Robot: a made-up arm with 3 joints. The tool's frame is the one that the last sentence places. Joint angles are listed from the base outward.
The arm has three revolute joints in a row. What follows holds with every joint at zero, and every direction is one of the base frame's. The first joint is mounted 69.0 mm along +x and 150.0 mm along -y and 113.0 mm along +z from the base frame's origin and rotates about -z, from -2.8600 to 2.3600 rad. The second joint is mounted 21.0 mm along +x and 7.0 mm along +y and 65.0 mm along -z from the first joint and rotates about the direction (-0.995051, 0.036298, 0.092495), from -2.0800 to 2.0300 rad. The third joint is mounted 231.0 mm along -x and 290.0 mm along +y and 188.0 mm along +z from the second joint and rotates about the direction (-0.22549, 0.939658, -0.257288), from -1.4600 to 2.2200 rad. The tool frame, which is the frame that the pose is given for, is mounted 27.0 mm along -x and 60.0 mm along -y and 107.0 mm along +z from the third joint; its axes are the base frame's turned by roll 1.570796, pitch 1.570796 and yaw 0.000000 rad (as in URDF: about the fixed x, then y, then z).
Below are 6 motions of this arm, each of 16 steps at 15 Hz.
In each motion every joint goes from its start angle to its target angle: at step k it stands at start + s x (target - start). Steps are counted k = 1, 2, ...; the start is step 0. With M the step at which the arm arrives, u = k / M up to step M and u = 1 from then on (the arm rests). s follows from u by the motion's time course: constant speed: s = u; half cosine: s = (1 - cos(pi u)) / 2; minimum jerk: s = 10 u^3 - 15 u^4 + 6 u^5.
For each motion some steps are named. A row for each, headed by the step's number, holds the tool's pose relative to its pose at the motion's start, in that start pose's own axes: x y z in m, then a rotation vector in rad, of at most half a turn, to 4 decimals.
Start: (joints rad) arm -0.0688 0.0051 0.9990
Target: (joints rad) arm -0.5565 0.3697 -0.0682
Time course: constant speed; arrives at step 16
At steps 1, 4, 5, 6, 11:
1: 0.0126 -0.0064 0.0000 -0.0185 -0.0228 0.0745
4: 0.0542 -0.0230 0.0042 -0.0889 -0.0907 0.2975
5: 0.0691 -0.0275 0.0070 -0.1172 -0.1130 0.3714
6: 0.0843 -0.0313 0.0106 -0.1480 -0.1349 0.4449
11: 0.1641 -0.0396 0.0405 -0.3375 -0.2386 0.8057

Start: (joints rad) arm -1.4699 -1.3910 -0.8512
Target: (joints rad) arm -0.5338 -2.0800 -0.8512
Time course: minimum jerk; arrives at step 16
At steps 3, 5, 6, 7, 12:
3: -0.0025 -0.0108 0.0032 0.0200 0.0104 0.0547
5: -0.0074 -0.0424 0.0125 0.0687 0.0440 0.2024
6: -0.0089 -0.0676 0.0201 0.0992 0.0733 0.3098
7: -0.0079 -0.0985 0.0295 0.1287 0.1117 0.4325
12: 0.0485 -0.2568 0.0874 0.1840 0.3589 0.9982

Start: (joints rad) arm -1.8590 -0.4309 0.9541
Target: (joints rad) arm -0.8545 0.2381 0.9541
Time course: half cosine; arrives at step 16
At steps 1, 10, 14, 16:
1: 0.0002 0.0013 -0.0037 0.0104 0.0033 0.0020
10: -0.0698 0.1913 -0.1956 0.7530 0.2469 -0.0145
14: -0.1279 0.2989 -0.2084 1.0326 0.3491 -0.1102
16: -0.1363 0.3144 -0.2067 1.0703 0.3638 -0.1278

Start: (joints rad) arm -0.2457 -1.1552 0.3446
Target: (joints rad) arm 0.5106 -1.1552 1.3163
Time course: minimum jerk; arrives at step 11
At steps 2, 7, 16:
2: 0.0059 0.0001 -0.0041 0.0260 -0.0012 -0.0117
7: 0.0935 0.0357 -0.0575 0.3988 0.0961 -0.2211
16: 0.1218 0.0619 -0.0705 0.5059 0.1818 -0.3092

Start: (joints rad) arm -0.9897 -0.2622 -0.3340
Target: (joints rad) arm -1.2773 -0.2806 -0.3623
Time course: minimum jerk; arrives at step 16
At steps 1, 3, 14, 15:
1: -0.0001 -0.0001 0.0002 -0.0006 0.0003 -0.0001
3: -0.0020 -0.0020 0.0036 -0.0125 0.0057 -0.0030
14: -0.0381 -0.0280 0.0778 -0.2499 0.1182 -0.0632
15: -0.0386 -0.0282 0.0790 -0.2534 0.1199 -0.0642

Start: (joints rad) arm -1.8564 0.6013 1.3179
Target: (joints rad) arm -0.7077 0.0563 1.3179
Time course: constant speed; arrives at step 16
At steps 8, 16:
8: -0.2082 0.0305 0.0768 -0.1126 0.4476 -0.4670
16: -0.3148 0.1285 0.2024 -0.1437 0.9942 -0.8306

